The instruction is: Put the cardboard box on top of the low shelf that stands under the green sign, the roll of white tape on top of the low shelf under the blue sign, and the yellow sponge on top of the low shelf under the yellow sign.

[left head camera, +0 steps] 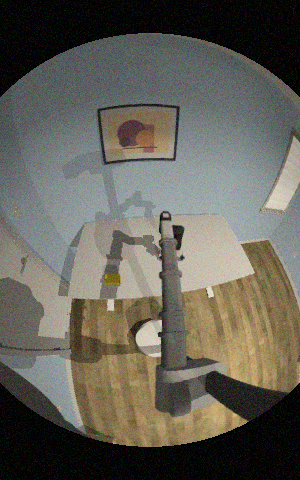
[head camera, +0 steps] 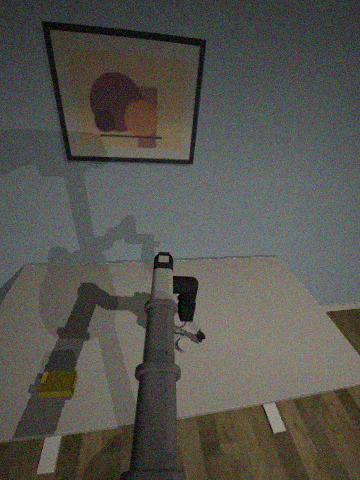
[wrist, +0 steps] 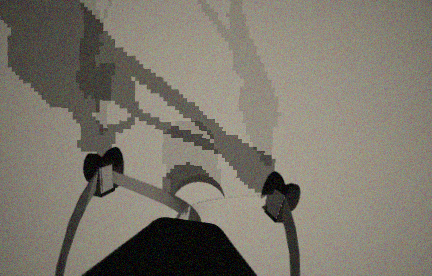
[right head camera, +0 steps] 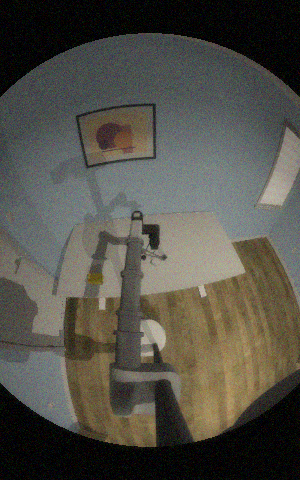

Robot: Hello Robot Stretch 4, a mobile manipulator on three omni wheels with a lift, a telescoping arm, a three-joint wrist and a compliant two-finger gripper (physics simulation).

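Frame: origin at the robot's base, x right, y ahead, z up, level; millimetres.
Where they show: gripper, between the fingertips: (head camera: 181, 339) (wrist: 194, 176) (right head camera: 153, 258); robot's base, origin of its link: (left head camera: 155, 336) (right head camera: 145, 336).
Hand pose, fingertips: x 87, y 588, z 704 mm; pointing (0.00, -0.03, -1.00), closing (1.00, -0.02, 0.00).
Each offset is from my fingertips to the top centre of the thing. Level surfaces: height alone.
The yellow sponge {dz +34, dx -414, dy -176 mm} (head camera: 57, 384) (left head camera: 112, 279) (right head camera: 95, 279) lies near the front left of the white table {dz -11 mm} (head camera: 280, 350) (left head camera: 220, 260) (right head camera: 200, 260), in the arm's shadow. The roll of white tape {dz +13, dx +8, dy -26 mm} (wrist: 198, 190) shows in the wrist view as a pale rounded top, partly hidden by the dark gripper body. My gripper (head camera: 188, 334) (right head camera: 153, 257) (wrist: 194, 176) is open over the table, its fingertips wide apart, one on each side of the tape in the wrist view. I cannot tell its height above the tape. The cardboard box, the low shelves and the coloured signs do not show.
A framed picture (head camera: 125, 100) (left head camera: 139, 134) (right head camera: 117, 135) hangs on the blue wall behind the table. White table legs (head camera: 274, 417) (left head camera: 210, 292) (right head camera: 202, 291) stand on the wood floor. A white round object (left head camera: 148, 337) (right head camera: 153, 335) shows below the table's front edge, partly behind my arm.
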